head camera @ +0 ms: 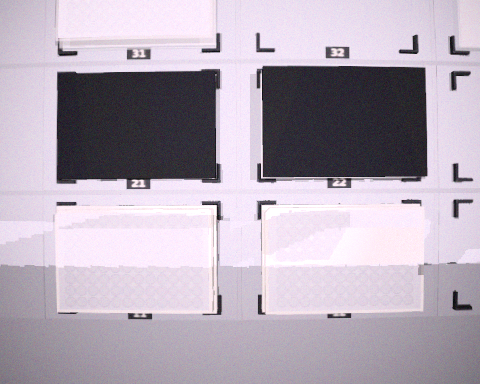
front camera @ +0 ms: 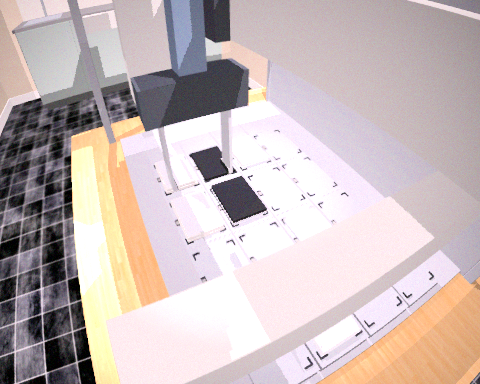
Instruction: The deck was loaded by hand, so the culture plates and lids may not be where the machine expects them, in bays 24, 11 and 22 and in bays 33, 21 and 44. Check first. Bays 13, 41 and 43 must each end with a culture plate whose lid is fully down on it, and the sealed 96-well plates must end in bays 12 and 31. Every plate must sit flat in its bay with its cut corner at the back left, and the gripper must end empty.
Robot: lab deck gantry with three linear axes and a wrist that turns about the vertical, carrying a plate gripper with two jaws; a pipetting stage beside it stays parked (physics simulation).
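Pixels of known places: gripper, fingertip midpoint: (front camera: 200,175); robot's base, link origin: (head camera: 64,308) (front camera: 155,166).
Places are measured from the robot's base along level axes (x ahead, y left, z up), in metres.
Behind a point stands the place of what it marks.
Note:
My gripper (front camera: 202,181) @(x 0.276, y 0.051, z 0.157 m) hangs over the deck in the front view, its two jaws apart with nothing seen between them. Its height is hard to tell. It does not show in the head view. A black rectangle (front camera: 210,162) @(x 0.068, y 0.145, z 0.008 m) (head camera: 136,126) @(x 0.065, y 0.149, z 0.008 m) lies in bay 21. Another black top (front camera: 239,199) @(x 0.239, y 0.149, z 0.016 m) (head camera: 344,121) @(x 0.227, y 0.150, z 0.017 m) covers bay 22, with a pale edge beneath. A pale plate with faint round wells (front camera: 175,172) @(x 0.072, y 0.043, z 0.014 m) (head camera: 135,290) @(x 0.066, y 0.021, z 0.014 m) sits in bay 11, and a similar one (front camera: 197,215) @(x 0.239, y 0.043, z 0.014 m) (head camera: 345,290) @(x 0.228, y 0.020, z 0.014 m) in bay 12. A pale plate (head camera: 136,20) @(x 0.067, y 0.230, z 0.014 m) partly shows in bay 31. Cut corners are unclear.
A wide pale beam (front camera: 330,255) @(x 0.618, y 0.000, z 0.400 m) crosses the front view and hides part of the deck. A pale plate (front camera: 337,334) @(x 0.604, y 0.148, z 0.029 m) lies in a bay near the front edge. A pale object (head camera: 470,25) @(x 0.337, y 0.232, z 0.008 m) shows partly at the head view's upper right. A grey post (front camera: 92,75) @(x -0.207, y -0.103, z 0.232 m) stands at the left.

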